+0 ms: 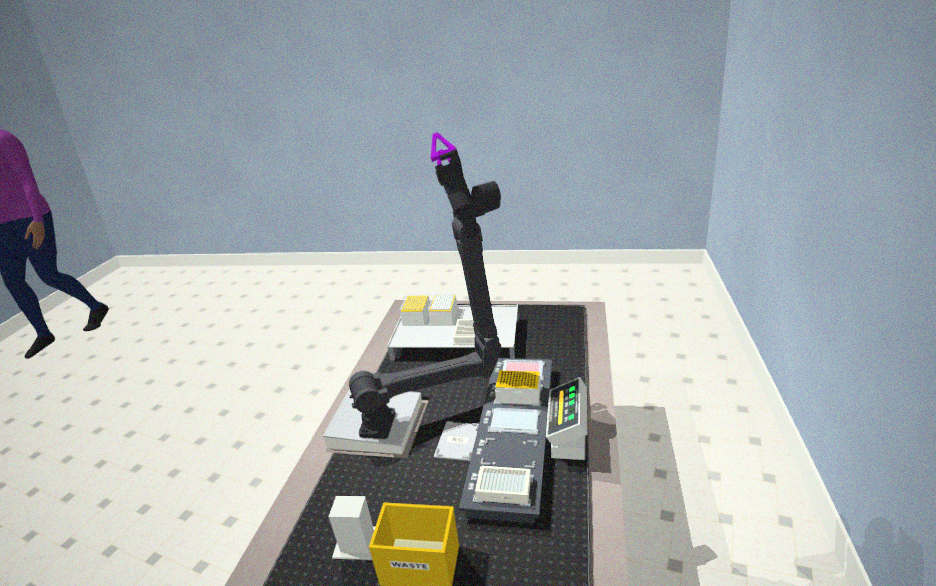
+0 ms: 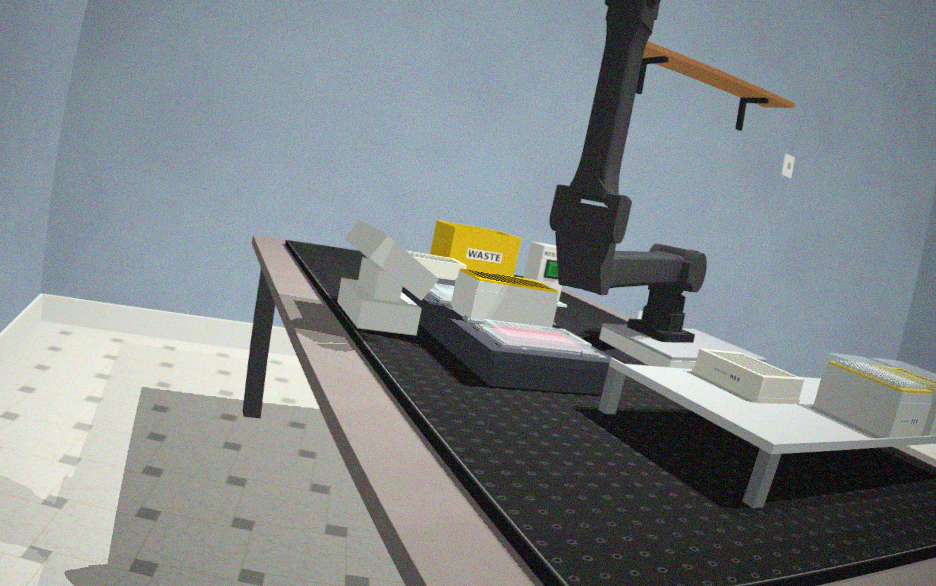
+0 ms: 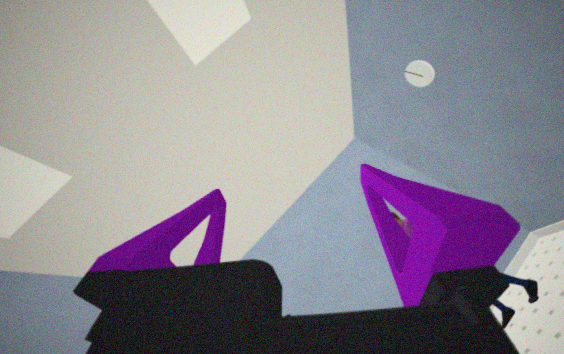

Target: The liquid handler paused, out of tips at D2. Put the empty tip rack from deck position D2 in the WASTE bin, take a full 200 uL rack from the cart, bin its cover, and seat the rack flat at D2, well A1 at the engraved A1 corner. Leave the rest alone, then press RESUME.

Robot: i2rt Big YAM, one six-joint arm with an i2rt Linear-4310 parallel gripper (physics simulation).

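Frame: origin at the arm's base, x ahead, y left, z up, level; centimetres.
Seen in the pictures: gripper, fingertip midpoint: (image 1: 437, 142) (image 3: 288, 184); arm's base, link origin: (image 1: 377, 424) (image 2: 660, 334).
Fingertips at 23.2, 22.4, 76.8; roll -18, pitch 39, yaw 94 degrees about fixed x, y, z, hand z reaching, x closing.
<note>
Offsets run from my fingertips to a thing's middle, as dx, dy, dz. "pt": to the spot under its first point.
My gripper (image 1: 437, 135) (image 3: 288, 184) is open and empty, fingers pointing up, high above the table and far from every rack. A yellow-topped tip rack with dark, empty-looking holes @(pt +18.7, -14.4, -69.0) (image 1: 518, 386) (image 2: 507, 296) sits on the deck (image 1: 507, 452) (image 2: 545, 376); its position label is not readable. The yellow WASTE bin @(-2.6, -66.9, -73.0) (image 1: 414, 562) (image 2: 476, 241) stands at the near end, a pale surface visible inside. The white cart @(-5.9, +28.8, -76.4) (image 1: 421, 336) (image 2: 773, 434) carries a yellow-topped rack @(-21.9, +36.0, -67.9) (image 1: 415, 309), a rack with a pale top and yellow rim (image 1: 442, 310) (image 2: 873, 396), and a cream rack @(-0.6, +22.0, -72.2) (image 1: 464, 332) (image 2: 747, 376). The RESUME box @(-18.9, -61.8, -73.2) (image 1: 350, 524) (image 2: 542, 262) has a green button.
A pink plate @(+19.3, +1.6, -74.3) (image 1: 522, 365) (image 2: 535, 336), a pale blue plate @(+17.5, -23.2, -74.3) (image 1: 513, 419) and a cream rack @(+15.6, -47.9, -73.4) (image 1: 502, 484) are on the deck. A tilted screen unit (image 1: 567, 417) (image 2: 379, 303) stands beside it. A white square @(pt +0.1, -29.9, -78.9) (image 1: 452, 448) lies near the arm base. A person (image 1: 20, 179) is at the left.
</note>
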